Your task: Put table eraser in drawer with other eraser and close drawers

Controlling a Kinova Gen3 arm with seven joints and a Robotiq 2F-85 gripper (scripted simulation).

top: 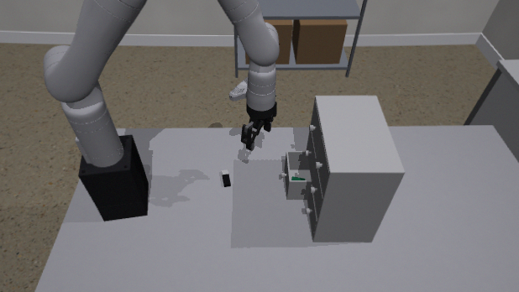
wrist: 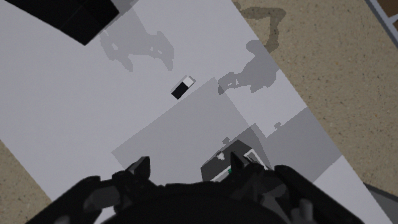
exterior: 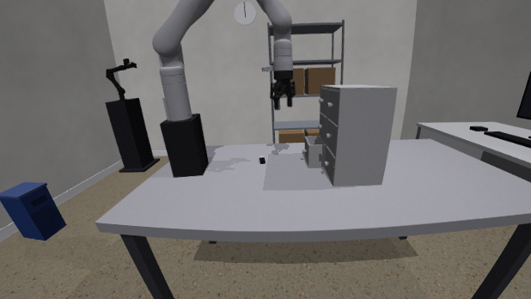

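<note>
The black-and-white eraser lies 250 mm below my hand, 110 mm behind it and 60 mm to the left of it. Also, from my hand: green eraser: 240 mm below, 160 mm ahead, 20 mm to the left; red thing: 250 mm below, 190 mm ahead, 130 mm to the right.
</note>
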